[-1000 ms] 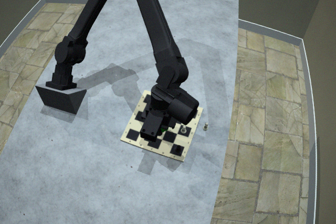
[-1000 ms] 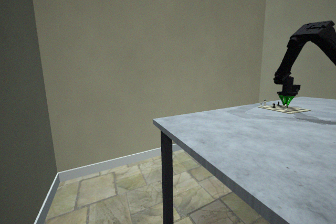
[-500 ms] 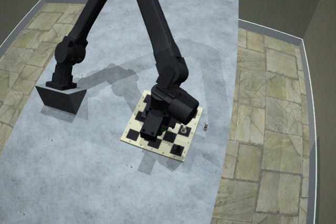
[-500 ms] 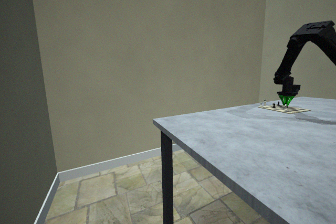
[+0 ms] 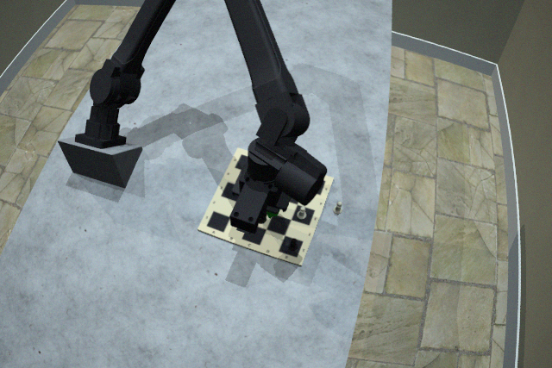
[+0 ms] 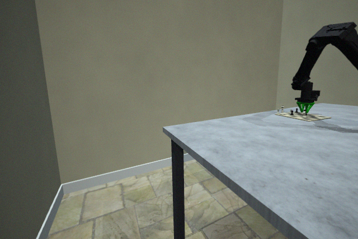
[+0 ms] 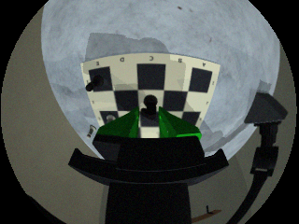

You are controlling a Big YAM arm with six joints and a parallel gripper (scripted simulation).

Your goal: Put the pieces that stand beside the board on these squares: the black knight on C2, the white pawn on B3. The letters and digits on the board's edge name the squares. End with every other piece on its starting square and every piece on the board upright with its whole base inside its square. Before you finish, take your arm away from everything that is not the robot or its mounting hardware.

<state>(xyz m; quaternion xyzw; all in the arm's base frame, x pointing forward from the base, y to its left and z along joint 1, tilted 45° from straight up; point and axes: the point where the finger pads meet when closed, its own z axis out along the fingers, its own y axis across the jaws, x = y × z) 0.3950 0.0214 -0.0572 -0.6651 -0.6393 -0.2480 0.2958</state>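
The black knight is 10 mm to the right of my hand and 10 mm below it. The rest, counted from my hand: tall white piece (80 mm ahead, 110 mm to the left, 10 mm above); chessboard (30 mm to the left, 30 mm below).
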